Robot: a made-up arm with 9 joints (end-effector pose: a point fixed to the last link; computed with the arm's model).
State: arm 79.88 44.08 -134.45 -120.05 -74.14 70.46 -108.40 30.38 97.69
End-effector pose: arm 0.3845 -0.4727 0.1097 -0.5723 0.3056 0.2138 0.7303
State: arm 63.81 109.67 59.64 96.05 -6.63 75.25 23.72 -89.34 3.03
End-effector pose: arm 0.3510 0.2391 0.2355 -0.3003 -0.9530 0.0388 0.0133
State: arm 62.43 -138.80 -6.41 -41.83 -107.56 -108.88 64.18 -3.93 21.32
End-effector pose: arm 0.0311 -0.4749 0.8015 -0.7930 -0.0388 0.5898 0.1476
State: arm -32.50 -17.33 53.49 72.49 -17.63 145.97 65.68 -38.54 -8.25
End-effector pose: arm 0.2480 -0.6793 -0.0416 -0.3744 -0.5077 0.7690 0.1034
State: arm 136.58 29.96 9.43 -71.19 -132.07 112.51 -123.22 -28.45 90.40
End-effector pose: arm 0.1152 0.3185 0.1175 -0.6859 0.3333 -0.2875 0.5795
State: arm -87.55 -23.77 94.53 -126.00 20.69 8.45 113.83 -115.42 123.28
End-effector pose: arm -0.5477 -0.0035 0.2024 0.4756 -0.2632 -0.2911 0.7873
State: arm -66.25 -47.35 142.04 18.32 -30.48 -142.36 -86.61 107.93 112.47
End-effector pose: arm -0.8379 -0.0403 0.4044 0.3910 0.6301 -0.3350 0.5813
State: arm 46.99 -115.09 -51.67 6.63 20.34 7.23 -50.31 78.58 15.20
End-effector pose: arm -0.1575 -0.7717 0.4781 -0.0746 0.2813 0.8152 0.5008
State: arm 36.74 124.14 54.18 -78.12 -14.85 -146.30 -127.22 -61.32 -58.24
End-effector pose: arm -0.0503 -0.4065 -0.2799 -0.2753 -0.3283 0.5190 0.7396
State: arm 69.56 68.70 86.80 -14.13 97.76 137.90 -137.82 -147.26 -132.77
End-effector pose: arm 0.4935 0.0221 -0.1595 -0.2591 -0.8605 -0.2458 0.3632
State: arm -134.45 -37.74 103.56 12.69 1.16 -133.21 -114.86 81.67 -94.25
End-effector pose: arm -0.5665 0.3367 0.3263 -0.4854 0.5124 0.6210 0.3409
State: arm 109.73 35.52 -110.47 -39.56 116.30 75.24 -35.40 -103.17 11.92
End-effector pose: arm 0.2552 0.3610 -0.1302 0.4315 0.1204 0.2268 0.8648
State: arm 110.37 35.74 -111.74 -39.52 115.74 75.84 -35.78 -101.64 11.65
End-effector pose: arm 0.2467 0.3610 -0.1297 0.4363 0.1205 0.2384 0.8592
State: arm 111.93 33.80 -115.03 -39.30 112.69 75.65 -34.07 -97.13 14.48
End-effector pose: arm 0.2409 0.3810 -0.0791 0.5118 0.1085 0.2590 0.8119
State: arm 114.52 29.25 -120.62 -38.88 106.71 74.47 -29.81 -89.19 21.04
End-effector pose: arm 0.2362 0.4013 0.0416 0.6566 0.0981 0.2771 0.6946
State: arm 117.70 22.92 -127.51 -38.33 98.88 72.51 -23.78 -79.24 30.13
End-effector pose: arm 0.2410 0.3794 0.2085 0.8106 0.1136 0.2682 0.5081
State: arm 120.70 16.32 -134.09 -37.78 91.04 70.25 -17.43 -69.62 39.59
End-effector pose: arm 0.2735 0.3166 0.3604 0.9129 0.1548 0.2213 0.3060
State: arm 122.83 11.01 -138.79 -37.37 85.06 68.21 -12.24 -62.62 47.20
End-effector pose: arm 0.3226 0.2584 0.4576 0.9552 0.1955 0.1603 0.1538
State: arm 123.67 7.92 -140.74 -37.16 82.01 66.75 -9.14 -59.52 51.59
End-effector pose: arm 0.3566 0.2271 0.5022 0.9663 0.2143 0.1212 0.0752
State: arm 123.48 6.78 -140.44 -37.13 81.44 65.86 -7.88 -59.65 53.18
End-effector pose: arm 0.3665 0.2149 0.5143 0.9692 0.2128 0.1128 0.0506
